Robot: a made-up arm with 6 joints. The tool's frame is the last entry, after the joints. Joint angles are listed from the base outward. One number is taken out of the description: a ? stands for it. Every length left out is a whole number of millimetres.
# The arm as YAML. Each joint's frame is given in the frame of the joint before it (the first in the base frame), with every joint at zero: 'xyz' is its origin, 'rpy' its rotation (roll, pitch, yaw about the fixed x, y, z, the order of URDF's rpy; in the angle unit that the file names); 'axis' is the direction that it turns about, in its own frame. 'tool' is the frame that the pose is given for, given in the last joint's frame.
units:
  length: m
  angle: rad
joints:
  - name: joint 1
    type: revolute
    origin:
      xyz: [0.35, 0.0, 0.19]
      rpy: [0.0, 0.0, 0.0]
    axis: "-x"
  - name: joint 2
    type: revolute
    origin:
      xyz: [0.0, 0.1, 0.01]
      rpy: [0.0, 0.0, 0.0]
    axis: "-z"
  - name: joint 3
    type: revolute
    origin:
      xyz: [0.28, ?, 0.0]
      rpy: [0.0, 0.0, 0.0]
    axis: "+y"
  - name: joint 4
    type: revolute
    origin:
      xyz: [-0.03, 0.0, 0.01]
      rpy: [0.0, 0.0, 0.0]
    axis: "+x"
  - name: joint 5
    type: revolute
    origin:
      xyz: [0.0, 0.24, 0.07]
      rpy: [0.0, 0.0, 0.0]
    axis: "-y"
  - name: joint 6
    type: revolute
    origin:
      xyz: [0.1, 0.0, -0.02]
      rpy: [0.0, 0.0, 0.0]
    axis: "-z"
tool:
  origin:
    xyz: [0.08, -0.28, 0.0]
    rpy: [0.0, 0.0, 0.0]
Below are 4 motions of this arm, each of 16 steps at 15 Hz.
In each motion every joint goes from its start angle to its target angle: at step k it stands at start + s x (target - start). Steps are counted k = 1, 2, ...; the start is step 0. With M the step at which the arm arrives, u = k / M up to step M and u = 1 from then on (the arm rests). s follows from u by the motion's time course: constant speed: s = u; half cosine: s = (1 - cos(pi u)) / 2; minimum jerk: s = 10 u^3 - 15 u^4 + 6 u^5.
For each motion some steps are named. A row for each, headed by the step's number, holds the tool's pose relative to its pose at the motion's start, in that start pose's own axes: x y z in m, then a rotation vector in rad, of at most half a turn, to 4 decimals.
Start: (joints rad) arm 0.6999 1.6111 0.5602 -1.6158 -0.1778 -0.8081
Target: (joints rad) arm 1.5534 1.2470 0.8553 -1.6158 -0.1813 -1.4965
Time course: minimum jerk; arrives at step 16
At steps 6, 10, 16:
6: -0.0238 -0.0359 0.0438 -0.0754 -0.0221 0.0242
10: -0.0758 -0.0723 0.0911 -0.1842 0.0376 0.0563
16: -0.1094 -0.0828 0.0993 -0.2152 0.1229 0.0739

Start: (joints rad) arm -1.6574 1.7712 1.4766 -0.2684 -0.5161 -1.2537
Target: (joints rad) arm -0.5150 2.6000 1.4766 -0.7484 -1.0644 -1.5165
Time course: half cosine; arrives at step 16
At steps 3, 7, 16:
3: -0.0138 0.0086 0.0020 -0.0360 -0.0456 0.0283
7: -0.0459 0.0339 -0.0008 -0.1846 -0.1939 0.1708
16: -0.0275 0.0560 0.0026 -0.5189 -0.3100 0.5459

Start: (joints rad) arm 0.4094 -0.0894 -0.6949 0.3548 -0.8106 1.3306
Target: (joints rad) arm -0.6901 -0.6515 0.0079 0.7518 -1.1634 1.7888
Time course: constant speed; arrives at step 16
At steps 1, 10, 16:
1: -0.0022 -0.0037 0.0203 -0.0297 0.0973 0.0262
10: 0.1041 -0.0426 0.2056 -0.3396 0.7248 0.4552
16: 0.2557 -0.0485 0.2827 -0.5128 0.8353 0.8721

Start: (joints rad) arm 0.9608 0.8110 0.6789 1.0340 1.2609 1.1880
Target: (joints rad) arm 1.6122 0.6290 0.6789 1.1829 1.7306 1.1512
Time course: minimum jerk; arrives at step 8
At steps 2, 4, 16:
2: -0.0079 -0.0016 -0.0016 0.0885 -0.0103 0.0451
4: -0.0373 -0.0071 -0.0075 0.4272 -0.0391 0.2123
16: -0.0735 -0.0142 -0.0130 0.8536 -0.0504 0.4106

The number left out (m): -0.09
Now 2 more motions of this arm.
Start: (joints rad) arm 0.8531 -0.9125 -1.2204 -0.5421 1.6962 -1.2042
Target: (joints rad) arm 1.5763 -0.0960 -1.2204 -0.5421 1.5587 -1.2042
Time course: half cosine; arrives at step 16
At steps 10, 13, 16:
10: -0.0067 0.2248 0.1264 0.3629 -0.2589 0.6335
13: -0.0463 0.2820 0.1842 0.4176 -0.3650 0.8485
16: -0.0656 0.3002 0.2055 0.4289 -0.4071 0.9291

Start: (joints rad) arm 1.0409 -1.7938 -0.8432 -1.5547 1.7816 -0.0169
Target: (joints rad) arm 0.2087 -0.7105 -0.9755 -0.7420 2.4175 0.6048
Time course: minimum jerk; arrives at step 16
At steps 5, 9, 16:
5: -0.0810 -0.0533 -0.0093 -0.1709 -0.0232 -0.0505
9: -0.2354 -0.1960 0.0326 -0.6079 -0.2007 -0.1041
16: -0.3139 -0.2996 0.1255 -0.9405 -0.4718 -0.0190

